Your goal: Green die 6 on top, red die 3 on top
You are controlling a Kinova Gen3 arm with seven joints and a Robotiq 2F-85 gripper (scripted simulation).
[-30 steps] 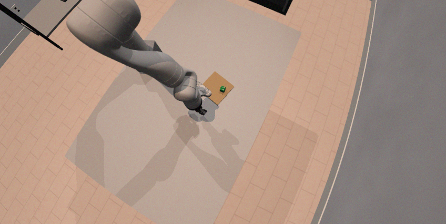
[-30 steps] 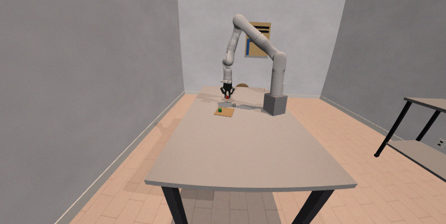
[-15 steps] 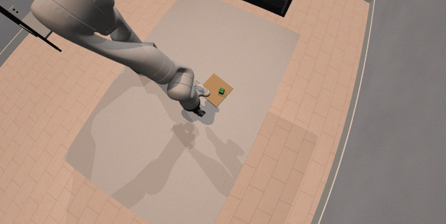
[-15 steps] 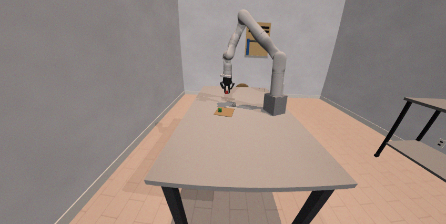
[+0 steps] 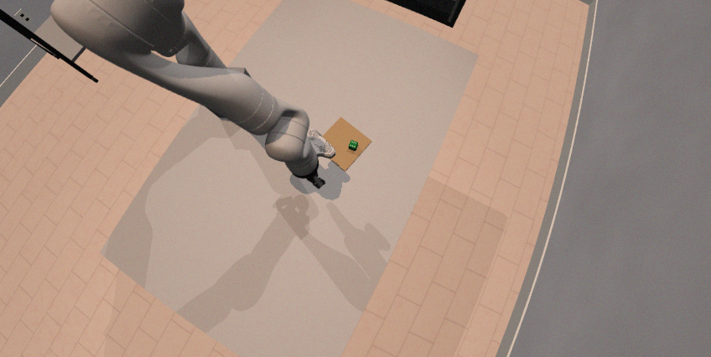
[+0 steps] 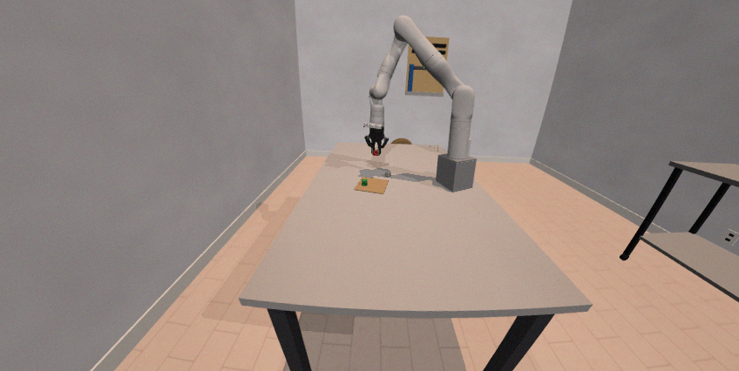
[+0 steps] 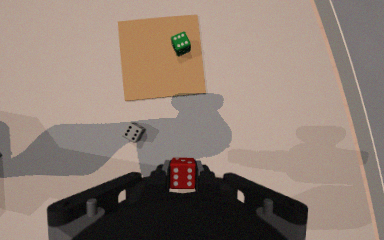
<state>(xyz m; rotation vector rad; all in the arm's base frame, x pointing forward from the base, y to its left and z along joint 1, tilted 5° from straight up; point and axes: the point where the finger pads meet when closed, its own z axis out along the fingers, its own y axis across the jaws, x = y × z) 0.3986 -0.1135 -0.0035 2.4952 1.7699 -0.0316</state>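
Right now the white die is 7 cm behind my hand, 6 cm to the left of it and 11 cm below it. From my hand the other things lie so: green die (5 cm ahead, 17 cm to the left, 10 cm below); then red die (1 cm below); then tan mat (1 cm ahead, 17 cm to the left, 12 cm below).
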